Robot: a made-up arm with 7 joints.
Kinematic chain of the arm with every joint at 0, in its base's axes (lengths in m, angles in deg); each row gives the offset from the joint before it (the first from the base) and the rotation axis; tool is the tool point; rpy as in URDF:
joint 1: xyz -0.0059 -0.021 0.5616 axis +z
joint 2: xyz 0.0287 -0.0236 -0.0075 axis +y
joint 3: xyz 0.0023 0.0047 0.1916 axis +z
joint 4: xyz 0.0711 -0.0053 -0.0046 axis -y
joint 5: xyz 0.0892 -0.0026 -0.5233 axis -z
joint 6: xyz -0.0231 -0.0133 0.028 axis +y
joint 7: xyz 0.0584 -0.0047 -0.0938 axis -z
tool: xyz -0.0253 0.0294 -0.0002 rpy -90 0 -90
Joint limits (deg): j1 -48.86..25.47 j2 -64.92..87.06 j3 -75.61..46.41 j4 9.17..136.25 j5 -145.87..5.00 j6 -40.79..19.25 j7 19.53..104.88
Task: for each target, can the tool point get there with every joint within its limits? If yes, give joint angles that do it. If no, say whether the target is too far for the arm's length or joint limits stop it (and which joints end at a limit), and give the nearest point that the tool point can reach.
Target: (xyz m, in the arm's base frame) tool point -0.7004 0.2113 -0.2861
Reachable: no: too far | nearest point -0.2826 0.1544 0.0866 | short by 0.563 m
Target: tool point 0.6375 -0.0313 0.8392
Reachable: yes | joints -14.32 -12.53 10.31 79.64 -97.97 -0.61 79.36
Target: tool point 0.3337 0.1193 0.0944
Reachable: yes | joints -39.93 65.27 31.72 59.26 -111.50 -14.88 49.66
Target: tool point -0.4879 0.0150 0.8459
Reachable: no: joint limits stop it (at a limit: joint 1, joint 2, joint 3, joint 5, joint 6, joint 7) | nearest point -0.5827 0.0093 0.9321 | short by 0.128 m
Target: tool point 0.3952 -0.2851 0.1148
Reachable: yes | joints -13.46 45.14 -17.56 57.70 -36.22 -13.27 52.28
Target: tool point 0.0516 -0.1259 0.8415
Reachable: no: joint limits stop it (at a limit: joint 1, joint 2, joint 5, joint 6, joint 7) | nearest point 0.1825 -0.2828 0.9691 | short by 0.241 m
